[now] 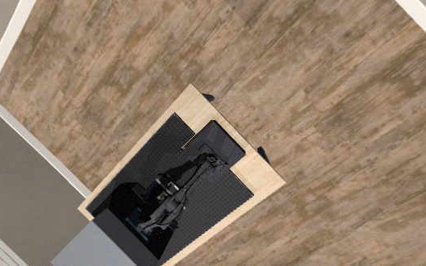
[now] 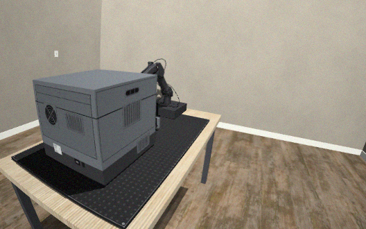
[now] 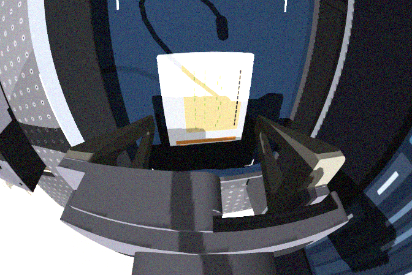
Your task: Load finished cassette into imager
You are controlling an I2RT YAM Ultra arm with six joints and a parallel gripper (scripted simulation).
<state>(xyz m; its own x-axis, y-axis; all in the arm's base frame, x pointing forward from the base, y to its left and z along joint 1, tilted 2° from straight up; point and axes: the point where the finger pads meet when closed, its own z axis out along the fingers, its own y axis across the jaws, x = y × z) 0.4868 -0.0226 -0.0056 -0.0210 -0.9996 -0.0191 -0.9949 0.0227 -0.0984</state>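
Now: the imager drawer 3 cm below my hand and 1 cm ahead of it. From my hand the other things lie so: finished cassette (3 cm below, 1 cm ahead).
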